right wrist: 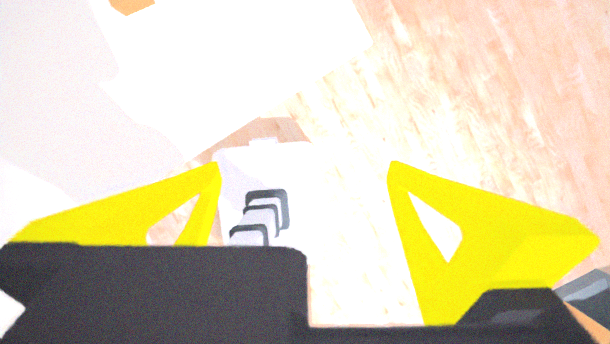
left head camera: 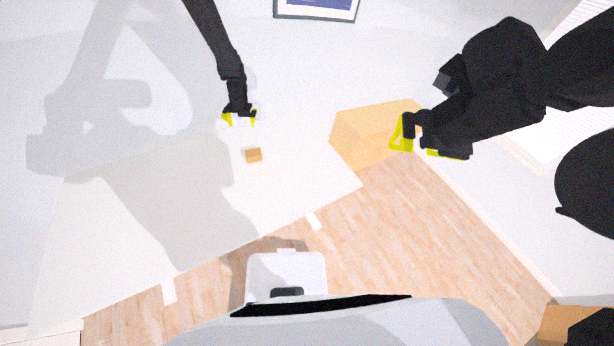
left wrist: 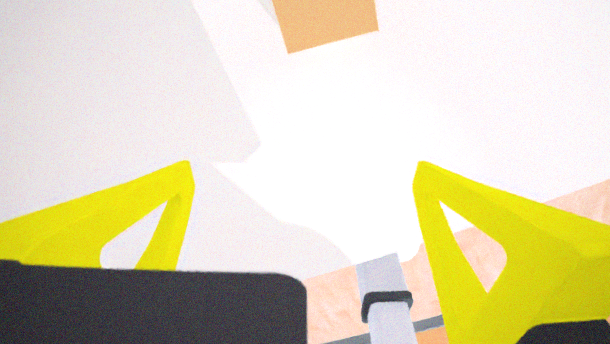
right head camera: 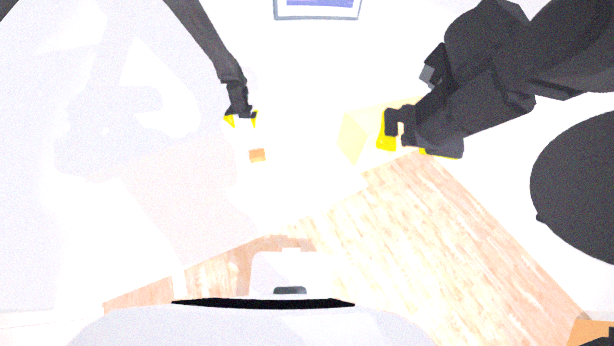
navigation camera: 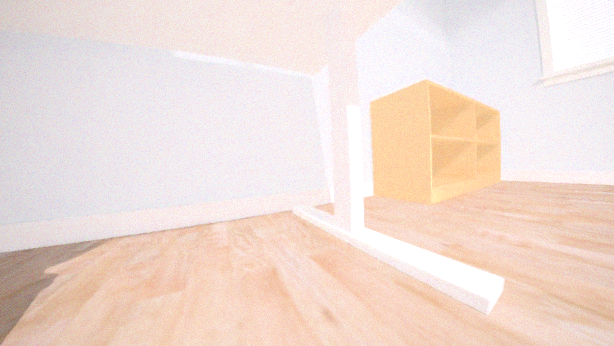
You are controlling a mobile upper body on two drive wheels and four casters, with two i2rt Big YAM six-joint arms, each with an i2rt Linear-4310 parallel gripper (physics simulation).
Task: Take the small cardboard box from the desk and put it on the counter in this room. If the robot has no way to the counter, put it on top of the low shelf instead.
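Frame: origin at the left arm's base, x ahead, y left, z up, level; centimetres.
Where they show: left gripper, fingertip midpoint: point(left head camera: 242, 126) point(left wrist: 303, 173) point(right head camera: 244, 127); right gripper, fingertip midpoint: point(right wrist: 304, 170) point(left head camera: 408, 148) point(right head camera: 398, 147).
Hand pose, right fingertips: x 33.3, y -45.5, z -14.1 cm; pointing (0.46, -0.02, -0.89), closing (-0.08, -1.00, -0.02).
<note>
After its pixels a point has its place.
The small cardboard box point(left head camera: 253, 155) @[x 73.4, y -2.8, z -64.0 cm] point(right head camera: 257, 155) @[x 73.7, y -2.9, z -64.0 cm] point(left wrist: 327, 22) @[x 74.6, y -2.5, z -64.0 cm] point(right wrist: 131, 6) @[x 72.6, y -2.2, z -66.6 cm] lies on the white desk point(left head camera: 300, 187) @[x 56.4, y -28.6, z -69.0 cm] point(left wrist: 475, 115) @[x 62.5, y -22.9, z -69.0 cm]. My left gripper point(left head camera: 240, 121) @[x 72.6, y -0.2, z -43.2 cm] point(right head camera: 241, 121) @[x 72.6, y -0.2, z -43.2 cm] point(left wrist: 303, 173) @[x 72.6, y -0.2, z -43.2 cm] is open and empty; it shows just above the box in the head views, and the box lies beyond its fingertips in the left wrist view. My right gripper point(left head camera: 412, 150) @[x 33.3, y -45.5, z -14.1 cm] point(right wrist: 304, 170) @[x 33.3, y -45.5, z -14.1 cm] is open and empty, in front of the low shelf in the left head view. The low wooden shelf point(left head camera: 380, 117) @[x 144.4, y -113.6, z -80.0 cm] point(navigation camera: 400, 150) @[x 127.7, y -77.1, z -113.2 cm] stands beyond the desk's right end. I cannot identify the counter in these views.
In the navigation view a white desk leg point(navigation camera: 342, 150) @[x 84.4, y -34.1, z -114.8 cm] with a long foot point(navigation camera: 425, 265) stands before the shelf. A wooden piece point(left head camera: 562, 322) @[x -54.5, y -266.5, z -125.0 cm] shows at the lower right of the left head view. A framed picture point(left head camera: 316, 5) @[x 129.3, y -33.4, z -2.5 cm] hangs on the wall.
</note>
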